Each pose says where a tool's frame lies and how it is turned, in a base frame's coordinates. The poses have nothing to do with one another.
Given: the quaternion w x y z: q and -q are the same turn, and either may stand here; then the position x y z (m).
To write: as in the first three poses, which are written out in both.
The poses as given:
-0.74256 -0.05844 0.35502 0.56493 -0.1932 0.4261 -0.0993
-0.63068 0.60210 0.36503 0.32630 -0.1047 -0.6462 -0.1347
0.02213 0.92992 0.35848 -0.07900 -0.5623 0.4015 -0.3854
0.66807 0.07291 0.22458 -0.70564 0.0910 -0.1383 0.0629
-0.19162 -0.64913 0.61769 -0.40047 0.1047 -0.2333 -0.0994
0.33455 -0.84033 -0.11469 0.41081 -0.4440 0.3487 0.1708
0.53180 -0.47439 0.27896 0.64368 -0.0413 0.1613 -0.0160
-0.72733 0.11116 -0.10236 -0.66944 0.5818 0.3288 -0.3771
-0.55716 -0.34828 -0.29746 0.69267 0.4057 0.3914 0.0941
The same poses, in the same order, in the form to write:
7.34 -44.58 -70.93 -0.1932 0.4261 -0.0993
-78.98 -47.88 -42.80 -0.1047 -0.6462 -0.1347
165.07 63.63 -14.02 -0.5623 0.4015 -0.3854
9.42 29.02 -91.19 0.0910 -0.1383 0.0629
104.44 -99.38 64.43 0.1047 -0.2333 -0.0994
-125.65 -17.15 61.43 -0.4440 0.3487 0.1708
-64.84 38.13 87.97 -0.0413 0.1613 -0.0160
-14.04 12.93 84.55 0.5818 0.3288 -0.3771
47.09 40.22 -93.66 0.4057 0.3914 0.0941

